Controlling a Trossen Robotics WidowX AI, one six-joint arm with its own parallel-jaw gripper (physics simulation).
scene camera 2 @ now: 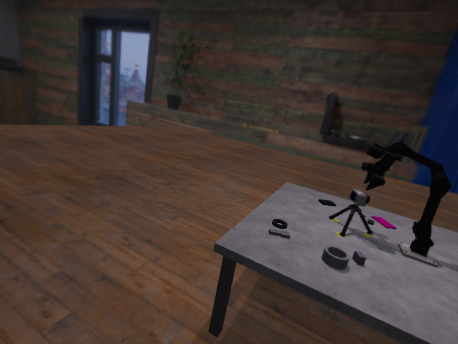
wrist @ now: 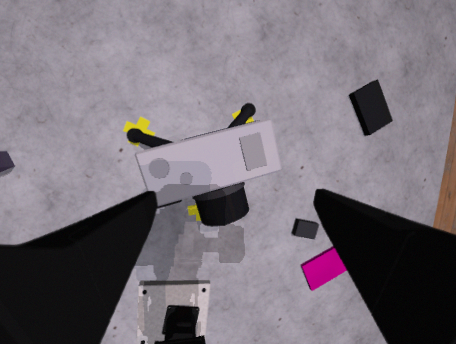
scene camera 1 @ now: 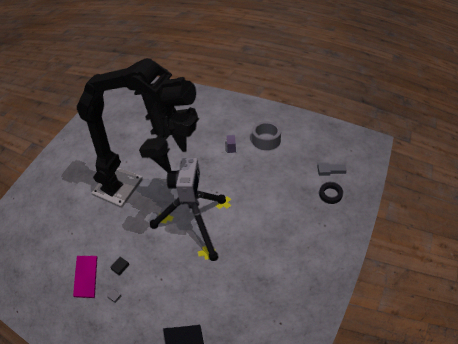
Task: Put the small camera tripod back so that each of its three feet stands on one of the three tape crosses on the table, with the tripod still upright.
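The tripod with a small pale camera on top stands upright on the table. In scene camera 1, one foot overlaps the edge of its yellow cross. Another foot is slightly to the right of its cross. The third foot lies left of its cross, and is hidden below the lens in the wrist view. My gripper is open and empty, just above the camera.
A magenta slab, a dark block and a black slab lie on the table. A purple block, a wide grey ring, a grey bar and a black ring lie across from them.
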